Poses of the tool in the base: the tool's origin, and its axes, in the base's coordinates. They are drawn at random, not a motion.
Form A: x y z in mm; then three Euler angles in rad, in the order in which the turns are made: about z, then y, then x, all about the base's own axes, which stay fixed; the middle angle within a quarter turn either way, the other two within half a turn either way.
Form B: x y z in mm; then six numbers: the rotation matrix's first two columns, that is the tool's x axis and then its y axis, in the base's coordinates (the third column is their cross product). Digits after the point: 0 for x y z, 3 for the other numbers.
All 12 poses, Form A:
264 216 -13 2.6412 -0.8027 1.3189
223 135 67 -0.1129 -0.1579 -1.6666
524 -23 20 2.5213 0.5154 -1.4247
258 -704 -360 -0.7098 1.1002 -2.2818
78 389 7 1.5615 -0.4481 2.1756
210 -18 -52 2.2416 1.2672 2.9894
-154 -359 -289 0.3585 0.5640 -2.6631
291 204 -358 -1.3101 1.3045 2.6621
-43 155 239 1.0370 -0.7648 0.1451
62 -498 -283 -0.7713 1.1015 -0.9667
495 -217 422 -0.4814 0.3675 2.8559
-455 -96 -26 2.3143 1.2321 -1.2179
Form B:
264 216 -13 -0.610 0.731 0.307 -0.333 0.115 -0.936
223 135 67 0.981 0.166 0.097 0.111 -0.077 -0.991
524 -23 20 -0.708 0.481 -0.517 -0.506 0.165 0.847
258 -704 -360 0.344 -0.087 0.935 0.295 -0.935 -0.196
78 389 7 0.008 -0.572 0.820 -0.901 0.351 0.254
210 -18 -52 -0.186 -0.864 -0.468 -0.234 0.501 -0.833
-154 -359 -289 0.791 -0.542 0.283 -0.297 -0.745 -0.598
291 204 -358 0.068 0.972 -0.225 0.254 0.201 0.946
-43 155 239 0.367 0.801 0.473 -0.621 0.590 -0.516
62 -498 -283 0.324 -0.922 0.210 0.315 -0.104 -0.943
495 -217 422 0.827 0.534 0.175 0.432 -0.804 0.409
-455 -96 -26 -0.225 0.853 -0.470 -0.245 0.418 0.875

